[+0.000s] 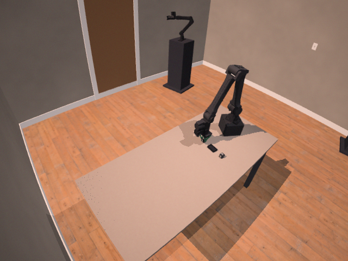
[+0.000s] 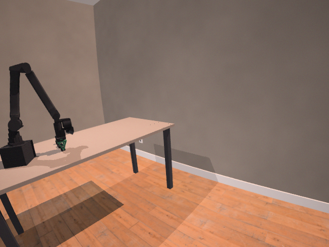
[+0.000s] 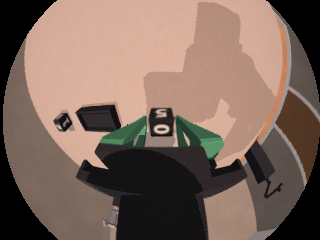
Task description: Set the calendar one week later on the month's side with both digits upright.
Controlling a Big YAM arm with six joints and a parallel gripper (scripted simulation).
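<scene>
The dark calendar tray lies 100 mm to the left of my hand, 30 mm ahead of it and 10 mm below it.
</scene>
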